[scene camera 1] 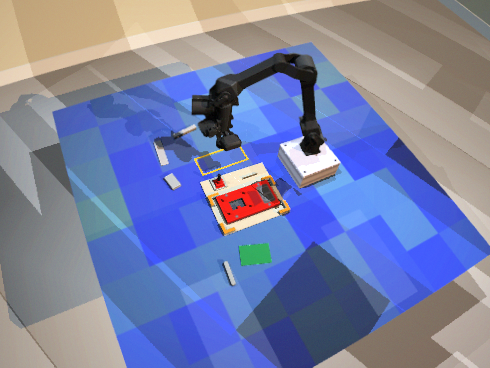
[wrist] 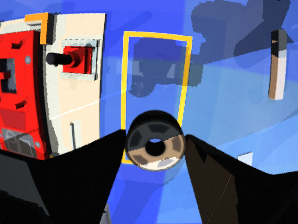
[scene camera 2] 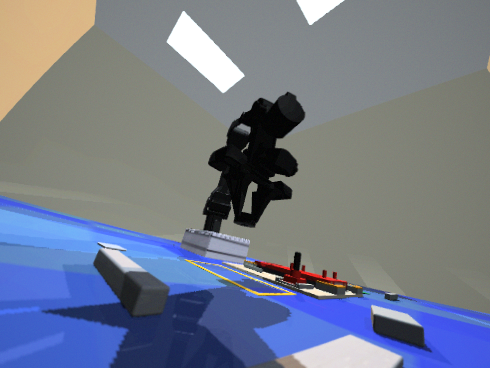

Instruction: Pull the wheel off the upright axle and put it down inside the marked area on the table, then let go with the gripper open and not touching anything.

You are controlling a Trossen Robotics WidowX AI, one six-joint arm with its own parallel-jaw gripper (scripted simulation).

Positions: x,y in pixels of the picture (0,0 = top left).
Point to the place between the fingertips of my gripper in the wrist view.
At 155,138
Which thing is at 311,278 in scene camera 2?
A red plate.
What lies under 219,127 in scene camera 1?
My gripper.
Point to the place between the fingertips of my gripper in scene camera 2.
246,219
